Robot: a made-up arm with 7 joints.
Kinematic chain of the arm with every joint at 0, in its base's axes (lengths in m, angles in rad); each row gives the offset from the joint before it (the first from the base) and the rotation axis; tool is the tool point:
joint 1: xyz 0 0 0.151 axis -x
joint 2: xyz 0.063 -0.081 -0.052 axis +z
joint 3: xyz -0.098 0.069 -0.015 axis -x
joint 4: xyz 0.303 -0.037 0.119 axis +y
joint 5: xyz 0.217 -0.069 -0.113 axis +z
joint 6: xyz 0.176 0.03 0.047 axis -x
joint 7: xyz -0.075 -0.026 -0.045 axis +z
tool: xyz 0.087 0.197 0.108
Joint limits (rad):
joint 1: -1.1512..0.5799
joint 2: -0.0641..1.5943
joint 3: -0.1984..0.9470
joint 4: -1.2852..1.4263
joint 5: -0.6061..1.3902
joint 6: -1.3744..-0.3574
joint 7: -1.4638..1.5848
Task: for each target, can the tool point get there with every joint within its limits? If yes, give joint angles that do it. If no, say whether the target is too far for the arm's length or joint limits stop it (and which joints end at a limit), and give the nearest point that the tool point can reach.
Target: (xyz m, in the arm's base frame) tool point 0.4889 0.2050 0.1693
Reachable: yes | joints -0.9246 0.2188 0.3122 0.9725 0.6603 -0.8760 0.0621
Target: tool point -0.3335 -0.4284 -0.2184
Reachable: no: joint limits stop it (at a limit: joint 1, joint 2, joint 3, joint 4, joint 6, joint 7) | nearest point -0.1723 -0.1789 -0.1981 | short by 0.298 m
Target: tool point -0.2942 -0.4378 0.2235
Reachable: no: joint limits stop it (at a limit: joint 1, joint 2, joint 4, joint 5) | nearest point -0.2619 -0.3004 0.3761 | short by 0.208 m
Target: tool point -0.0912 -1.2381 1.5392
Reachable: no: too far | nearest point -0.0197 -0.3558 0.7170 | short by 1.208 m
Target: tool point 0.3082 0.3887 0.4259
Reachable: yes | joints -0.8090 1.2016 0.1451 0.6559 -0.2773 -1.0437 0.0318
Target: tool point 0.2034 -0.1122 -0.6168
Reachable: no: joint limits stop it (at a limit: joint 1, joint 3, joint 6) | nearest point 0.1821 -0.0464 -0.4035 | short by 0.224 m
